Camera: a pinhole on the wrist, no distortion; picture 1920 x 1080 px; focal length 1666.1 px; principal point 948.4 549.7 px. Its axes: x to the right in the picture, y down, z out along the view. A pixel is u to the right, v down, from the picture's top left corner.
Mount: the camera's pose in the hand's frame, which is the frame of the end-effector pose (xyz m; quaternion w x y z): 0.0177 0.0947 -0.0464 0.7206 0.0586 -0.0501 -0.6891
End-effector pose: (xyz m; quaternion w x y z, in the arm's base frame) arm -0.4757 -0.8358 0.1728 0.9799 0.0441 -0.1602 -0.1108
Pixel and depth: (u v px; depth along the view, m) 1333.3 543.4 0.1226
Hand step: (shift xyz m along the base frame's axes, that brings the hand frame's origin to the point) -0.0112 0.0589 0.0781
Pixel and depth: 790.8 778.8 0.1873
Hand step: -0.0111 0.0971 0.1525
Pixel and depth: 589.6 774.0 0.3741
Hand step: -0.0665 0.1483 0.3363
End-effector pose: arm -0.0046 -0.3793 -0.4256 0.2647 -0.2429 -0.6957 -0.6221
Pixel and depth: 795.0 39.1 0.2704
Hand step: 0.1399 0.2182 -0.0070
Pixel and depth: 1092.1 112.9 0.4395
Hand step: 0.1255 0.3712 -0.1069
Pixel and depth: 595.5 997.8 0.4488
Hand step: 0.0505 0.4348 0.1456
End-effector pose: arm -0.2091 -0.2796 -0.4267 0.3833 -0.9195 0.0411 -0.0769
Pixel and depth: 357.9 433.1 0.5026
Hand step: -0.0276 0.1404 -0.5084
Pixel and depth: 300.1 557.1 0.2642
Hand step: 0.0083 0.0183 -0.2902
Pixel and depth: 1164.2 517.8 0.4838
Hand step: 0.0122 0.2915 -0.3225
